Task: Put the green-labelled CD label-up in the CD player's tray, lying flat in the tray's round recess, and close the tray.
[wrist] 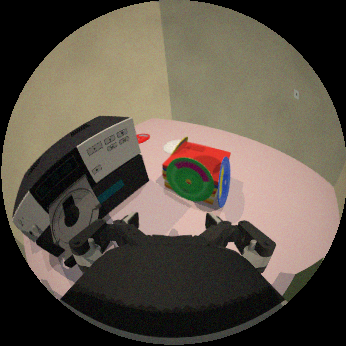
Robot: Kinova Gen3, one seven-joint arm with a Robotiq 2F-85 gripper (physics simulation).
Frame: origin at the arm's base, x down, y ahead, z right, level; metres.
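Where they show: gripper, fingertip midpoint: [171,220].
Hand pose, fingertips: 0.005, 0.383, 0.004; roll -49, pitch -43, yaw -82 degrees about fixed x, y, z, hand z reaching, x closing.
After its pixels a point has its place, as x, y, z.
The green-labelled CD [200,189] @[0.080, 0.416, 0.123], with a magenta arc on its label, stands on edge, tilted, against the near side of a red-topped block [207,152] @[0.044, 0.456, 0.214]. Its label faces the camera. The CD player [109,155] @[-0.014, 0.576, 0.012] is at the left, a black box with light grey button panels. Its tray [84,218] @[-0.002, 0.474, -0.095] is out at the lower left; the round recess with a dark slot shows, and no disc is seen in it. My gripper [171,220] @[0.005, 0.384, 0.004] is open with nothing between its fingers, on the near side of the CD and apart from it, to the right of the tray.
A blue disc [224,183] @[0.062, 0.377, 0.156] leans on the block's right side. A yellow-edged disc [183,143] @[0.044, 0.538, 0.214] stands at its back left, beside a white disc [171,146] @[0.126, 0.659, 0.277]. A red disc [143,138] @[0.123, 0.833, 0.255] lies behind the player. The pink table [280,200] @[0.127, 0.192, 0.271] ends at the right, near a dark green surface [306,275].
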